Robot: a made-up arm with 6 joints.
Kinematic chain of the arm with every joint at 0, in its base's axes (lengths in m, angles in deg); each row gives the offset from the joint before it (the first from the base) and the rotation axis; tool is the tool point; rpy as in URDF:
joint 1: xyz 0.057 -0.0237 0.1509 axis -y
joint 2: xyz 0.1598 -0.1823 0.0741 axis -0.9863 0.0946 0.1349
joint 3: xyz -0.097 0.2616 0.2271 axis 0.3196 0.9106 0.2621
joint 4: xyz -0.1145 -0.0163 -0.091 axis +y
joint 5: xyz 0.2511 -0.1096 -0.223 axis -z
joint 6: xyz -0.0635 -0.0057 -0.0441 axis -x
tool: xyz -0.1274 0 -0.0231 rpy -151.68 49.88 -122.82
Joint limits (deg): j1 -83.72..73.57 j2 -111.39..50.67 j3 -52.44..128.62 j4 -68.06..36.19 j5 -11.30..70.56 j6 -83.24..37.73
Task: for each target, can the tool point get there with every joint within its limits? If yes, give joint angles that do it. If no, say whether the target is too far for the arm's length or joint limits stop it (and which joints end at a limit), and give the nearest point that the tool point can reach.
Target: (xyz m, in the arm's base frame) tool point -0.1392 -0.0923 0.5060
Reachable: yes | joints 1.79 -59.27 104.72 -48.16 7.76 -45.32
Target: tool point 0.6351 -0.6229 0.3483
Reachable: no: joint limits stop it (at a limit: joint 3, joint 4, joint 5) | nearest point 0.5103 -0.5127 0.3057 | short by 0.172 m
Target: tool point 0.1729 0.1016 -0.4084
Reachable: no: joint limits stop it (at a limit: joint 1, joint 3, joint 5) | nearest point 0.1705 0.0478 -0.2184 | short by 0.198 m
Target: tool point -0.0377 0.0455 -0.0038
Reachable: yes | joints 58.46 0.64 31.78 7.15 20.02 -62.96
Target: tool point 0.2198 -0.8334 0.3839
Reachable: no: joint limits stop it (at a limit: joint 2, joint 3, joint 4, joint 5) | nearest point 0.1986 -0.6672 0.3536 | short by 0.170 m
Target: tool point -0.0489 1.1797 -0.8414
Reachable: no: too far | nearest point -0.1372 0.2491 -0.1290 | short by 1.175 m
